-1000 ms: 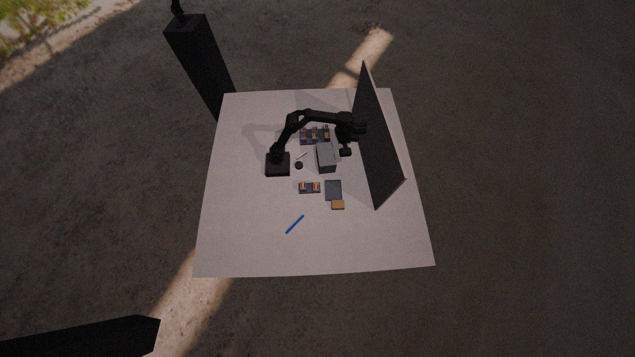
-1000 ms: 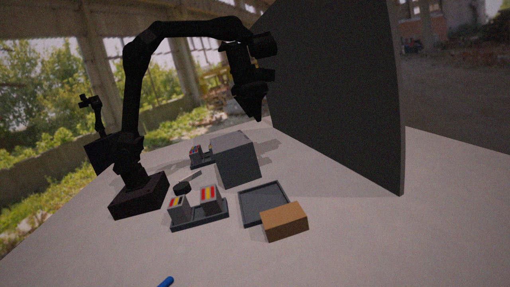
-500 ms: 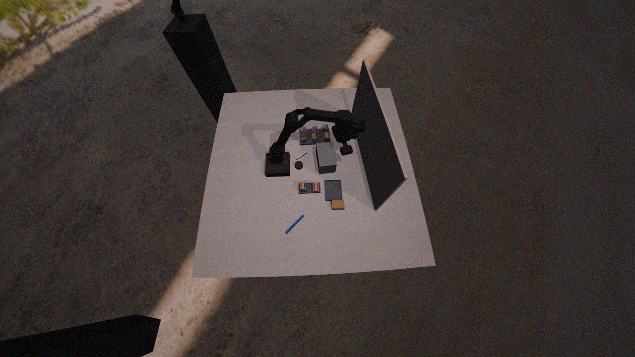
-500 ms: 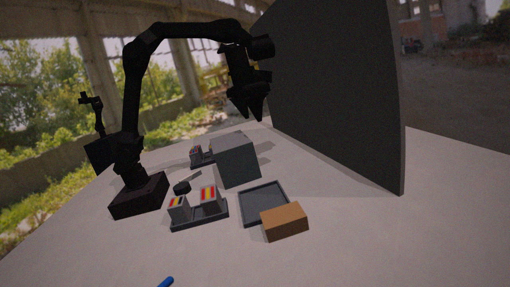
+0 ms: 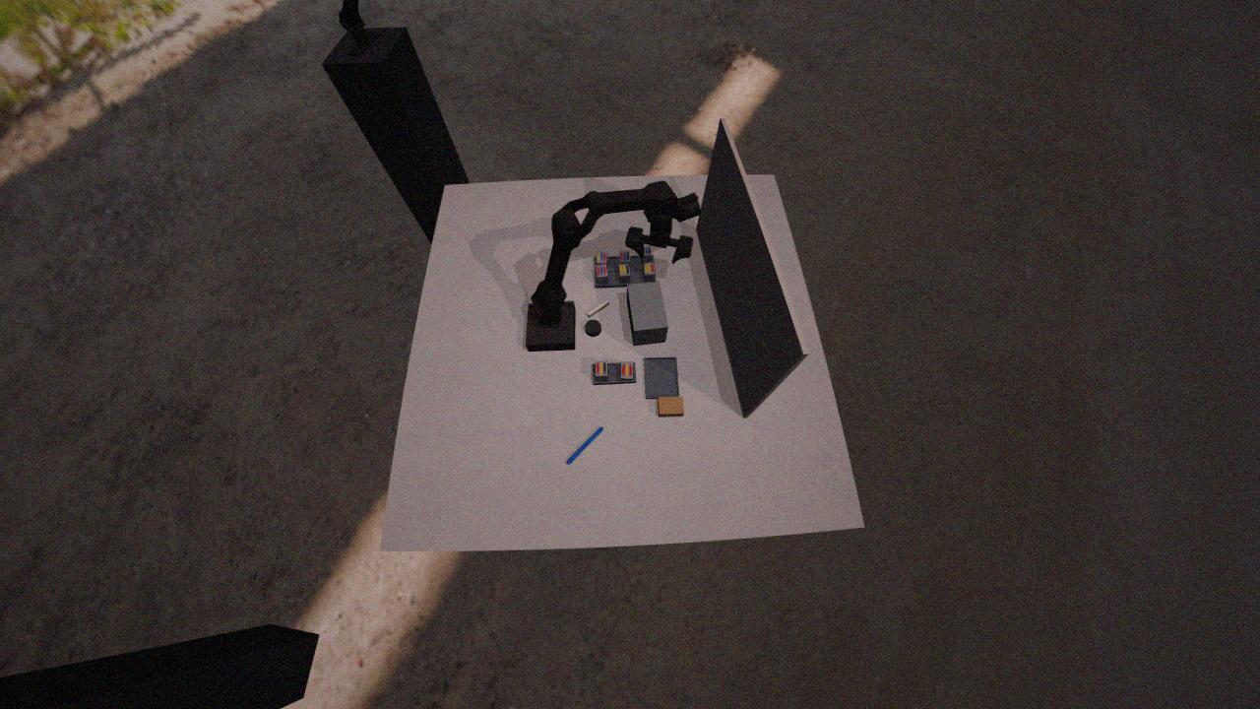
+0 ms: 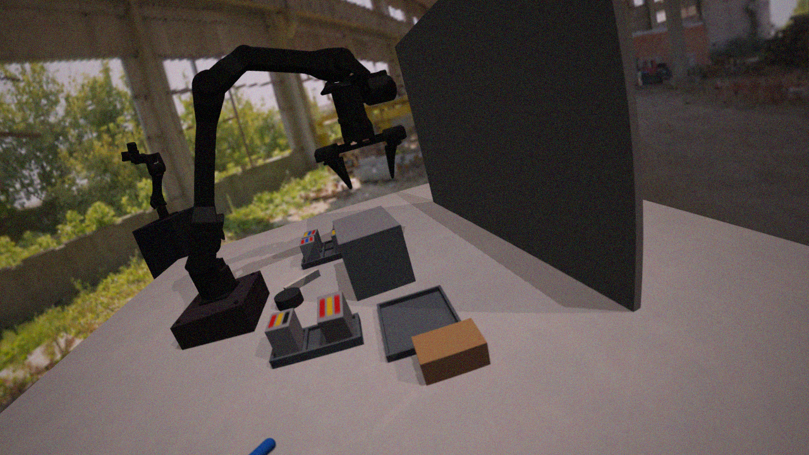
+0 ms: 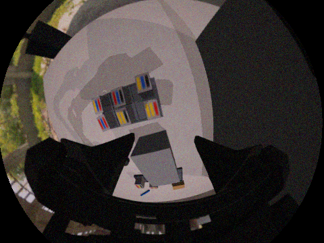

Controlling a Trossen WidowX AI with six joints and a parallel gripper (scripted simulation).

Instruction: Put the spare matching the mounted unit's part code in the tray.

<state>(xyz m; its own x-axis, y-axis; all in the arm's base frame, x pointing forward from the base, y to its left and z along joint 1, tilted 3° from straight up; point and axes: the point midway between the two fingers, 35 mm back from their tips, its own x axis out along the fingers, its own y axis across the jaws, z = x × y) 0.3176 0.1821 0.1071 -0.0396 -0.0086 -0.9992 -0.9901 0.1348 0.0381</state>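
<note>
Now: gripper tip 10 cm above the grey spare block, 3 cm to the right of it and 2 cm past it. Round my gripper tip: black disc (18 cm to the right, 18 cm behind, 13 cm below); then grey mounted unit (13 cm to the right, 9 cm below, 2 cm behind); then grey wall panel (21 cm ahead, 9 cm to the right, 9 cm above).
</note>
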